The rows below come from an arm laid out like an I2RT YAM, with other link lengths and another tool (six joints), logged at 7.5 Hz.
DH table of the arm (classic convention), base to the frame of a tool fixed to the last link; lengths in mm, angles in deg. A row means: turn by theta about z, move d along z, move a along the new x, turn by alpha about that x. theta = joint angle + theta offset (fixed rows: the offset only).
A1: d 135.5; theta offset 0; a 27; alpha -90
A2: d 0; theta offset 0; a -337.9; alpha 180
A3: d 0; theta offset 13.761; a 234.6; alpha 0
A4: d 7.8; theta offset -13.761; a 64.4; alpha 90
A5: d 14.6; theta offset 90; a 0; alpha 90
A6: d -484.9; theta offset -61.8; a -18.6; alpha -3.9
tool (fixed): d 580.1; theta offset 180; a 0; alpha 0
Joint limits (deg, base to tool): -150..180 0..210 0..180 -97..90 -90..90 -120..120
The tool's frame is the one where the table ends.
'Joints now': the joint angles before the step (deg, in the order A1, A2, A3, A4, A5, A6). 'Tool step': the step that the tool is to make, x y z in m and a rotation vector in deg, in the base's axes. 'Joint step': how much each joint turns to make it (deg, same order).
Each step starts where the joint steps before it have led.
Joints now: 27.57, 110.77, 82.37, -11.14, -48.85, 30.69
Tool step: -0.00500, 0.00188, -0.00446, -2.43, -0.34, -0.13
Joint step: 0.99, -0.14, -0.24, -1.87, 2.35, -1.52
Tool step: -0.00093, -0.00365, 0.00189, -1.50, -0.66, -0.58
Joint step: -0.04, -0.53, 0.32, -1.85, 1.49, -1.22
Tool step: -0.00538, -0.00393, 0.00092, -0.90, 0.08, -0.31
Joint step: 0.04, -1.01, -0.89, -0.92, 0.77, -0.44
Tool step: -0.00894, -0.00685, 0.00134, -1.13, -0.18, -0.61
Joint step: 0.00, -1.86, -1.95, -0.63, 1.19, -0.49
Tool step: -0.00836, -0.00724, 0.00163, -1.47, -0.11, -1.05
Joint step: 0.00, -1.83, -1.66, -0.98, 1.69, -0.30
